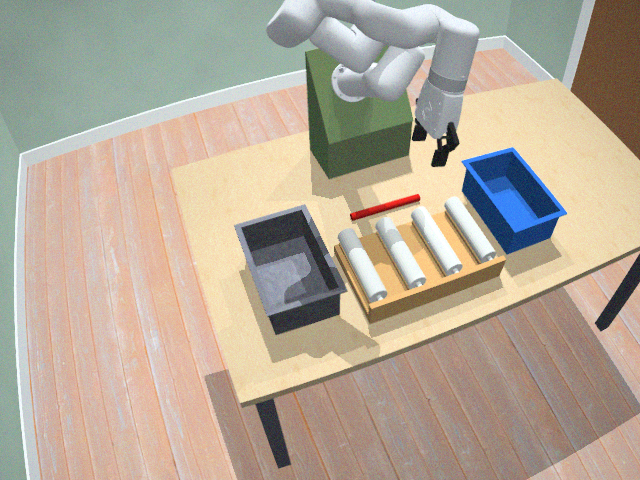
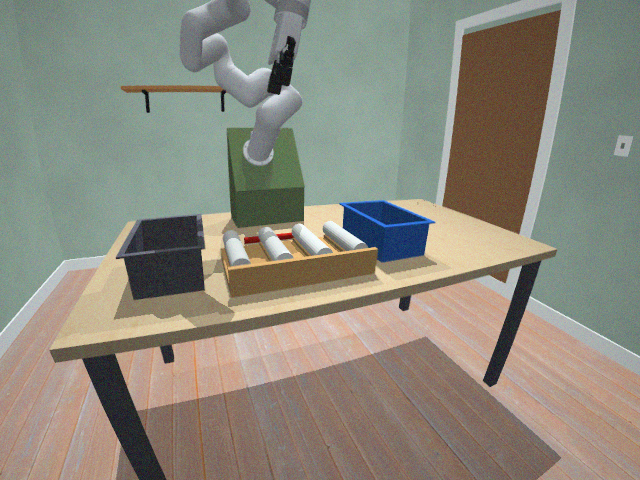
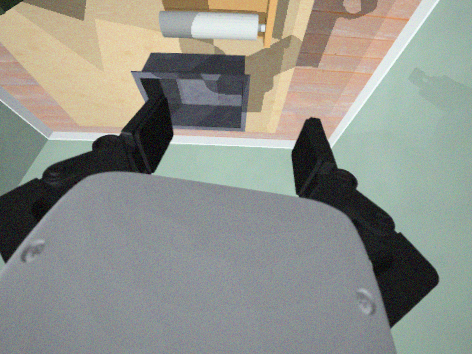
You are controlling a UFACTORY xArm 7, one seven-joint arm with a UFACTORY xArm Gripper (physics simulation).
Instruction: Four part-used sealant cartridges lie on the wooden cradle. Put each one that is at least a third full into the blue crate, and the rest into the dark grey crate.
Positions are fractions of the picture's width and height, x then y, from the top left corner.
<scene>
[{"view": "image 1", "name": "my gripper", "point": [0.67, 0.32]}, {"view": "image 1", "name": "blue crate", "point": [0.81, 0.43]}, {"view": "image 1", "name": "dark grey crate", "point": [0.46, 0.58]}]
</scene>
